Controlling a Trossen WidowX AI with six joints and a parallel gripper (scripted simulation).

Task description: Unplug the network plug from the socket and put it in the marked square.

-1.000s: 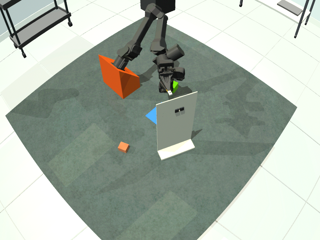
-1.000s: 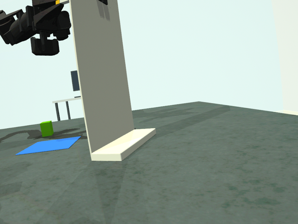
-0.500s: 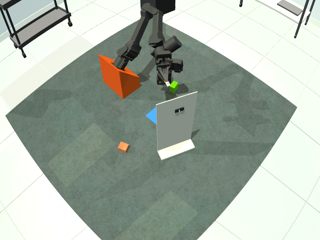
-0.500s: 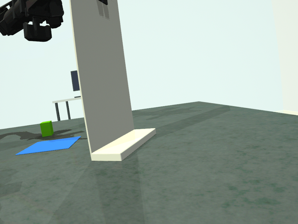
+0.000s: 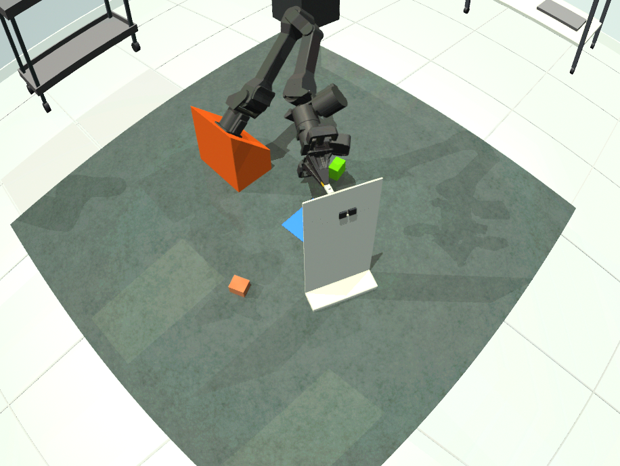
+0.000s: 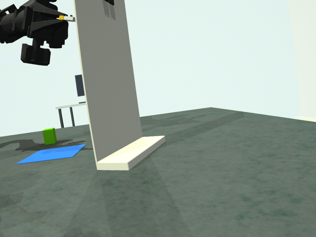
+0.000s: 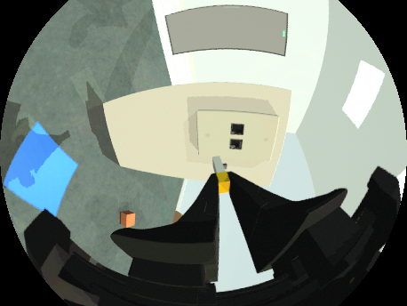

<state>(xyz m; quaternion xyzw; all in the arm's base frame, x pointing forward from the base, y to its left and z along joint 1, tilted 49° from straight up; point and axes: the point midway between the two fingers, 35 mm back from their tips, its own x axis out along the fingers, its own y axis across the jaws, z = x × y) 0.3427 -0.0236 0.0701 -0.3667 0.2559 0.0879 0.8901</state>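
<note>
The blue marked square is 90 mm behind my gripper tip, 40 mm to the left of it and 270 mm below it. From my gripper tip the other things lie so: upright panel (90 mm ahead, 30 mm to the right, 100 mm below); then network plug (10 mm ahead).
</note>
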